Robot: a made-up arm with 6 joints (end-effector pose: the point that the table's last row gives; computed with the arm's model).
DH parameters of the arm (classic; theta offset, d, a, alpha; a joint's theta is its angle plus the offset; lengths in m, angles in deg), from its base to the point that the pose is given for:
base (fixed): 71.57 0 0.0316 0
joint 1: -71.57 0.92 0.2 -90
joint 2: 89.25 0 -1.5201 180
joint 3: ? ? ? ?
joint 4: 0 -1.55 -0.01 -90
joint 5: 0 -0.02 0.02 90
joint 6: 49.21 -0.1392 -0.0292 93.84
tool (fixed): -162.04 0.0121 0 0
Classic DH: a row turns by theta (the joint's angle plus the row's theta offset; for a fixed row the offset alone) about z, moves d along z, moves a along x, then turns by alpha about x.
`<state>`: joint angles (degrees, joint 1 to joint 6).
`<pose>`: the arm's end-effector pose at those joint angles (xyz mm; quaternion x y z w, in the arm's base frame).
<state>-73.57 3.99 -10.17 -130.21 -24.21 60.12</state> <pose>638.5 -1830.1 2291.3 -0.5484 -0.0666 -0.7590 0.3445</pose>
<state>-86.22 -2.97 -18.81 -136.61 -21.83 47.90</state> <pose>184.2 -1740.1 2239.0 -0.4104 0.0253 -0.8702 0.2714</pose>
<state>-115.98 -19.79 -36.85 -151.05 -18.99 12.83</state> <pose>-560.4 -1186.1 2090.6 0.0141 0.0334 -0.9993 0.0092</pose>
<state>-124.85 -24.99 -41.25 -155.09 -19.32 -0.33</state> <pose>-675.4 -978.7 2051.9 -0.1467 0.0374 0.9860 0.0697</pose>
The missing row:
joint 3: -0.75 -0.04 -0.18 90
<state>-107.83 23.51 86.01 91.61 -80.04 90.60</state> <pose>-497.7 -1230.5 3745.5 -0.3441 0.6933 0.5182 0.3639</pose>
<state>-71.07 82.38 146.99 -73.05 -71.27 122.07</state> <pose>900.5 -2022.5 2603.7 0.7391 0.4668 -0.2099 0.4378</pose>
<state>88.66 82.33 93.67 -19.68 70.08 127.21</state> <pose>78.9 3286.4 1760.7 0.5864 0.5416 0.4885 0.3525</pose>
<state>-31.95 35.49 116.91 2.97 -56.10 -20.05</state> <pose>1102.8 -558.2 3789.3 -0.7625 -0.3568 -0.5262 0.1200</pose>
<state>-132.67 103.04 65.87 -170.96 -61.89 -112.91</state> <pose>-2082.7 -2326.4 -150.7 0.8112 -0.4524 -0.3187 0.1889</pose>
